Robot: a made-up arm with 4 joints.
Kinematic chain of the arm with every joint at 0, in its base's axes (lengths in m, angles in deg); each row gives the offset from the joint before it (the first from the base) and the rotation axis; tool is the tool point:
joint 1: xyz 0 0 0.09 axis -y
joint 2: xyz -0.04 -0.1 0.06 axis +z
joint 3: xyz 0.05 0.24 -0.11 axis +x
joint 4: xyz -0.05 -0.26 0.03 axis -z
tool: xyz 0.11 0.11 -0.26
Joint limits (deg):
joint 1: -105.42..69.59
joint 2: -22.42..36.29
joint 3: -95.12..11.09
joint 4: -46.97..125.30
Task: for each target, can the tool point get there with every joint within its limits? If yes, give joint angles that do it. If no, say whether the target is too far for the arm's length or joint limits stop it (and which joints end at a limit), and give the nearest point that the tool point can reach.
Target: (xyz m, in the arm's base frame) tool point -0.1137 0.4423 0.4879
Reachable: no: joint limits stop it (at a limit: joint 2, joint 3) | nearest point -0.0836 0.0145 0.3825 | short by 0.442 m
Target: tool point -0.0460 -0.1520 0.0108
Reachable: yes | joints -67.21 -12.27 -53.00 -3.02
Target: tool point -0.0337 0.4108 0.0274
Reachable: no: joint limits stop it (at a limit: joint 3) | nearest point -0.1408 0.0814 -0.1716 | short by 0.400 m
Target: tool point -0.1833 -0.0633 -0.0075
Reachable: yes | joints -68.46 2.66 -25.55 -20.29
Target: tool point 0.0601 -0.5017 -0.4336
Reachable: no: joint limits stop it (at a limit: joint 2) | nearest point 0.0383 -0.2418 -0.2439 | short by 0.323 m
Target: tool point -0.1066 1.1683 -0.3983
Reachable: no: too far | nearest point -0.0638 0.0817 -0.2023 | short by 1.105 m
